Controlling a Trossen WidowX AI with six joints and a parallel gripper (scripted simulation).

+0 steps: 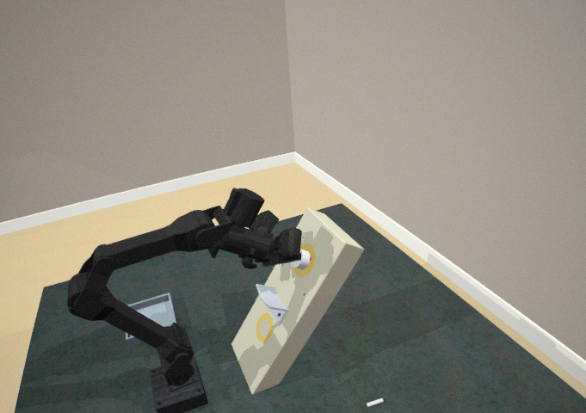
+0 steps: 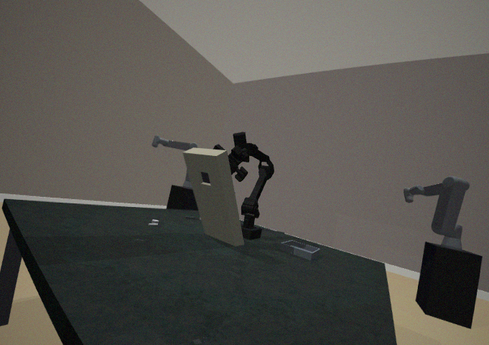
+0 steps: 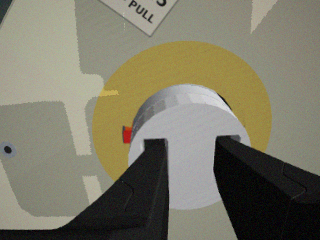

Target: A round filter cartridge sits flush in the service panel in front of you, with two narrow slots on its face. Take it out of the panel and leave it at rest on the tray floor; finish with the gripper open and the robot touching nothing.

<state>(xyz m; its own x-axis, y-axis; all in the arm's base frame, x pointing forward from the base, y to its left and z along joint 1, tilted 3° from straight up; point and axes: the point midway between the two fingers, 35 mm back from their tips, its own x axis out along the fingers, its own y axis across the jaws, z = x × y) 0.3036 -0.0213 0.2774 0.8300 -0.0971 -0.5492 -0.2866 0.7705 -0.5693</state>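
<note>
My gripper tip is now 8 cm past the grey ledge, 1 cm to the right of it and 11 cm above it. The rest, counted from my gripper tip: round filter cartridge 1 cm ahead, 1 cm below; small white piece 4 cm ahead, 25 cm to the right, 29 cm below; grey tray 37 cm behind, 32 cm to the left, 29 cm below.
</note>
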